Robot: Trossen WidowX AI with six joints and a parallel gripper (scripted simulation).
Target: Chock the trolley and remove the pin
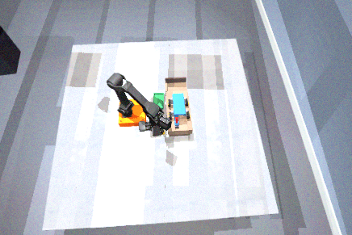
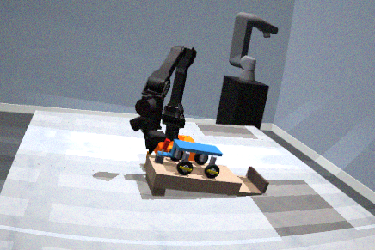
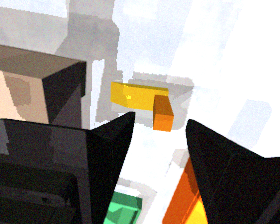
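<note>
Now: gripper tip 50 mm above the yellow chock and 20 mm short of it. Also, from my gripper tip: red-headed stop pin (130 mm ahead, 60 mm above, 10 mm to the left); then blue trolley (160 mm ahead, 110 mm to the left, 40 mm above); then tan ramp (160 mm ahead, 120 mm to the left, 20 mm below).
</note>
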